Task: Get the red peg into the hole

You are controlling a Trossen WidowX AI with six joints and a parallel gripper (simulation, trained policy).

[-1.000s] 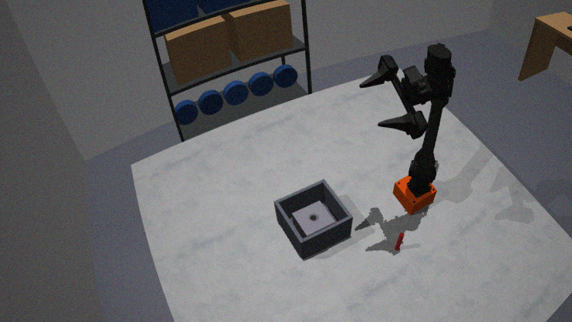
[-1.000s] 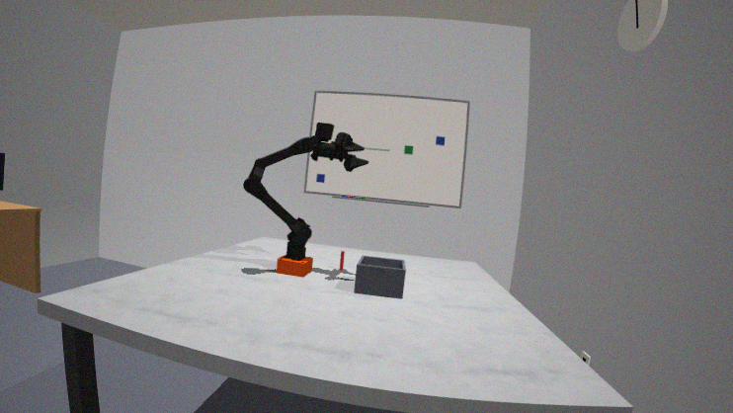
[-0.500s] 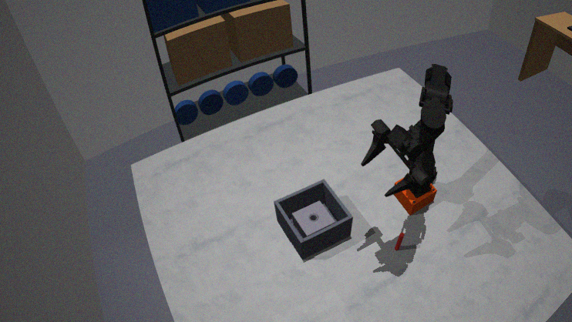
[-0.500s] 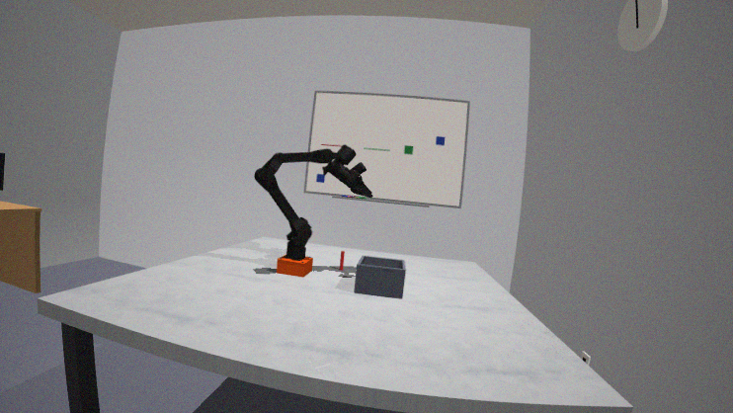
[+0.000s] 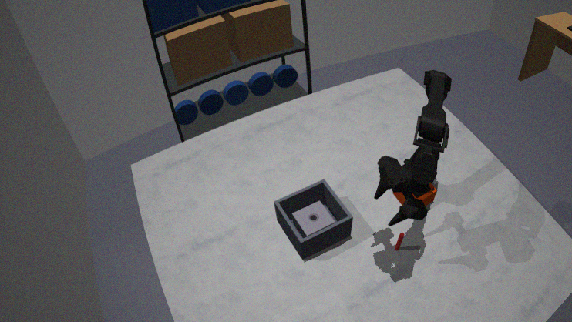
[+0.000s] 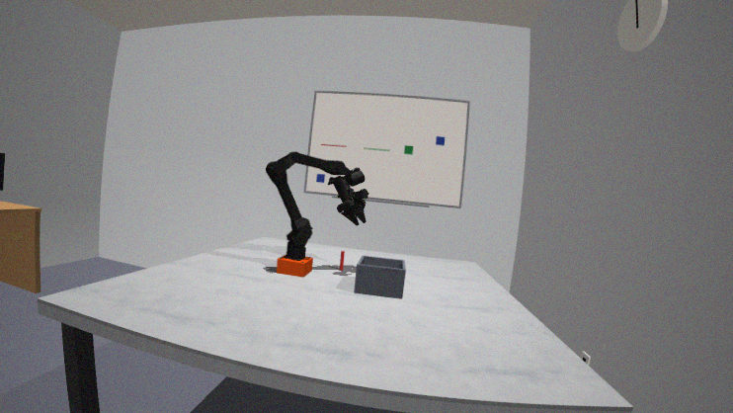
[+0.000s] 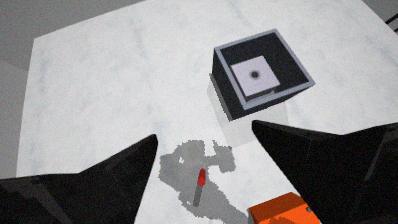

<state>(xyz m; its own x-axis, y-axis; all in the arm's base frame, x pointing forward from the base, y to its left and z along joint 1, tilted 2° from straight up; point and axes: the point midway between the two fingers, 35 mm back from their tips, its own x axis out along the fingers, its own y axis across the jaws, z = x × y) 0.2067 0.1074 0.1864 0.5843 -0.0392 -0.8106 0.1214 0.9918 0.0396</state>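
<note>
My gripper tip is now 70 mm past the red peg, 30 mm to the right of it and 170 mm above it. Also, from my gripper tip: dark grey box 120 mm ahead, 160 mm to the right, 180 mm below; then light grey plate 120 mm ahead, 160 mm to the right, 160 mm below.
</note>
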